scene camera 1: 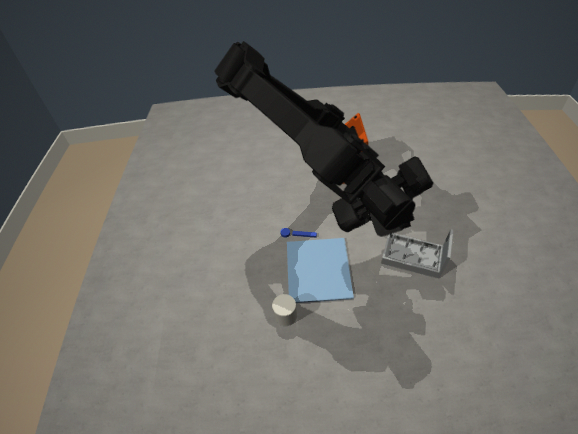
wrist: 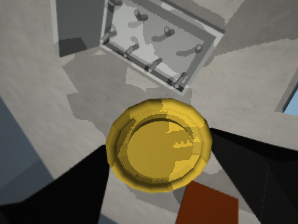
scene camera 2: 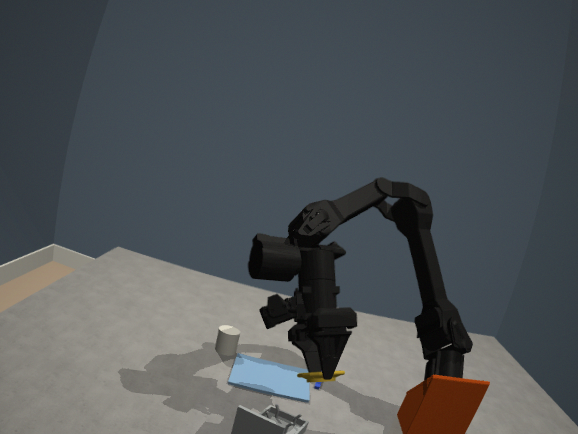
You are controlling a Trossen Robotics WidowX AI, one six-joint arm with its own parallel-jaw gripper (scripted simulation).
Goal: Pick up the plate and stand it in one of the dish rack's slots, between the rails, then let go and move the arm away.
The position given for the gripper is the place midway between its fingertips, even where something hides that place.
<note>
The gripper (scene camera 2: 320, 380) holds a yellow plate (wrist: 158, 145). Also in view: a grey dish rack (wrist: 172, 49) and a light blue mat (scene camera 1: 318, 270).
The gripper is seen too in scene camera 1 (scene camera 1: 393, 209) and in the wrist view (wrist: 158, 141). The light blue mat is seen too in scene camera 2 (scene camera 2: 268, 377).
</note>
